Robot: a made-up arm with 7 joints. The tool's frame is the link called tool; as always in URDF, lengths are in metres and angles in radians. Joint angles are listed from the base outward.
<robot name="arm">
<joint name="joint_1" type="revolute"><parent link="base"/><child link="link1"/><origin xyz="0 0.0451 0" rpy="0 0 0"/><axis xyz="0 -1 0"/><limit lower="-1.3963" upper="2"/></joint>
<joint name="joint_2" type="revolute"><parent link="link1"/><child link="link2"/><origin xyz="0 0.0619 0" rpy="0 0 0"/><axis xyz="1 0 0"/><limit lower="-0.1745" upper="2"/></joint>
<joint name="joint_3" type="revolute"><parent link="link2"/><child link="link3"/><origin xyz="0 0 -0.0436" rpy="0 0 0"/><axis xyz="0 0 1"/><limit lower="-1.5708" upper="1.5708"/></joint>
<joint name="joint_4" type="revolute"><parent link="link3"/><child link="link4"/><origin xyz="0 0 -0.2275" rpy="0 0 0"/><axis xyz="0 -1 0"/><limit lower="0" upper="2.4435"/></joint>
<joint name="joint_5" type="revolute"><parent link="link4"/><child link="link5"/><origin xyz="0 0 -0.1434" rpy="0 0 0"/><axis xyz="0 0 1"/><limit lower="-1.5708" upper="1.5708"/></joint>
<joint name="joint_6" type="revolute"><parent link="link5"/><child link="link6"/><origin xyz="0 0 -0.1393" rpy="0 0 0"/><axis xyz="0 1 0"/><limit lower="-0.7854" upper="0.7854"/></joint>
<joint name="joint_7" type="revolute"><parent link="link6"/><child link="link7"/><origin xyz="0 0 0" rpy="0 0 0"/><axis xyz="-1 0 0"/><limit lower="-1.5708" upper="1.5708"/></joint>
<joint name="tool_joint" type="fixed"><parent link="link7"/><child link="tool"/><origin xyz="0 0 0" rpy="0 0 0"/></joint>
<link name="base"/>
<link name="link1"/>
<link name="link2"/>
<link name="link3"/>
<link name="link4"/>
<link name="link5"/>
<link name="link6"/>
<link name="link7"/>
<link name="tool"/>
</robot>
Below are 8 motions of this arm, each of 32 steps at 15 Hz.
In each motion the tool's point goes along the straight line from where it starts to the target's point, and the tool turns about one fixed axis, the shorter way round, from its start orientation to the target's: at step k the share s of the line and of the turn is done. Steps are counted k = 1, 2, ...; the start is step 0. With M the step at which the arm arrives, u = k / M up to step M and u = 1 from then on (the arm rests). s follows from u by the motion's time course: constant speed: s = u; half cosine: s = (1 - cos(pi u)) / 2; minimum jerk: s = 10 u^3 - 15 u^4 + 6 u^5.
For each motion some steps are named. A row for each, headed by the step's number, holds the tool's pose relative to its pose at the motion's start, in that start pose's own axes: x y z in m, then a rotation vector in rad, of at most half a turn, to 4 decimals.
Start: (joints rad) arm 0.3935 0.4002 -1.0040 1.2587 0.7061 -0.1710 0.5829
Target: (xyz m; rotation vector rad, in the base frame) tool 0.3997 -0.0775 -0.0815 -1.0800 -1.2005 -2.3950
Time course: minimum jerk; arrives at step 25
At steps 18, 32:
18: 0.2331 0.0134 -0.0993 -0.8001 0.0618 -0.8948
32: 0.2703 0.0156 -0.1152 -0.9278 0.0717 -1.0376

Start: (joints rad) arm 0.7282 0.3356 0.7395 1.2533 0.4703 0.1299 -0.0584
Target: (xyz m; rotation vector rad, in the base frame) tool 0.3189 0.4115 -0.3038 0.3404 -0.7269 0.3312
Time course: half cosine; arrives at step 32
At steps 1, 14, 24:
1: -0.0004 0.0004 0.0001 0.0001 0.0027 -0.0023
14: -0.0587 0.0660 0.0250 0.0135 0.4513 -0.3873
24: -0.1244 0.1400 0.0531 0.0287 0.9571 -0.8214

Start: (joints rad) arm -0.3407 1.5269 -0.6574 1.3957 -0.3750 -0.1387 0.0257
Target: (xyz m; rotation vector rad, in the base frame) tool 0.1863 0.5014 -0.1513 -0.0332 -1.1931 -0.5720
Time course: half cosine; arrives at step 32
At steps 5, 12, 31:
5: -0.0062 0.0029 0.0037 0.0299 -0.0359 0.0768
12: -0.0325 0.0151 0.0194 0.1561 -0.1876 0.4013
31: -0.1052 0.0488 0.0628 0.5045 -0.6063 1.2972

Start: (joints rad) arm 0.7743 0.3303 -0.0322 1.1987 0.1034 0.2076 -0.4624
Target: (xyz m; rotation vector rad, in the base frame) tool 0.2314 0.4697 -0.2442 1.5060 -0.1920 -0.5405
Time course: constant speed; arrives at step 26
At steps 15, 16, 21, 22, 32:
15: -0.1031 0.1805 0.0404 0.0294 0.3920 -0.9876
16: -0.1100 0.1926 0.0431 0.0314 0.4182 -1.0534
21: -0.1443 0.2527 0.0566 0.0412 0.5489 -1.3826
22: -0.1512 0.2648 0.0593 0.0432 0.5750 -1.4484
32: -0.1787 0.3129 0.0701 0.0510 0.6795 -1.7118

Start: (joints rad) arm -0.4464 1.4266 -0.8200 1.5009 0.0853 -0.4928 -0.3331
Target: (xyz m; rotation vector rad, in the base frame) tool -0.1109 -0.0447 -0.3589 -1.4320 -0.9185 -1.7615
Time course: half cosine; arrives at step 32
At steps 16, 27, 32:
16: 0.1594 -0.1523 -0.0457 -0.5220 -0.4986 -0.0466
27: 0.2999 -0.2866 -0.0860 -0.9823 -0.9383 -0.0876
32: 0.3187 -0.3046 -0.0914 -1.0440 -0.9971 -0.0931

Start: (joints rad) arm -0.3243 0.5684 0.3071 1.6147 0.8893 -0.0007 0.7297
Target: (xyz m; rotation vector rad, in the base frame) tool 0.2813 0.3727 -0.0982 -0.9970 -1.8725 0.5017
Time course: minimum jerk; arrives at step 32
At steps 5, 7, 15, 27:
5: 0.0049 0.0013 -0.0018 0.0025 -0.0168 0.0148
7: 0.0120 0.0031 -0.0044 0.0062 -0.0414 0.0366
15: 0.0722 0.0189 -0.0268 0.0373 -0.2490 0.2201
27: 0.1586 0.0415 -0.0588 0.0819 -0.5472 0.4836

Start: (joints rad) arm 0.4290 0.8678 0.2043 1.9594 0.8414 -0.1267 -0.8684
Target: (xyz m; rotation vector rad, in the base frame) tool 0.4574 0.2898 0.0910 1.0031 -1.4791 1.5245
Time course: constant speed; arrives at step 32
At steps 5, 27, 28, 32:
5: -0.0214 -0.0123 -0.0200 0.1367 0.0394 -0.0818
27: -0.1157 -0.0663 -0.1080 0.7381 0.2125 -0.4415
28: -0.1200 -0.0687 -0.1120 0.7654 0.2204 -0.4578
32: -0.1371 -0.0786 -0.1280 0.8748 0.2519 -0.5232

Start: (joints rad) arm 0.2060 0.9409 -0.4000 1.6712 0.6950 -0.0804 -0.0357
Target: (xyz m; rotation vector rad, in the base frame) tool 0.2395 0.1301 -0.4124 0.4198 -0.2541 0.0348
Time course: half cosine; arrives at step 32
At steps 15, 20, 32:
15: -0.0906 -0.0796 0.0147 0.1923 0.6430 0.0432
20: -0.1389 -0.1220 0.0226 0.2948 0.9857 0.0662
32: -0.2009 -0.1765 0.0327 0.4264 1.4257 0.0958

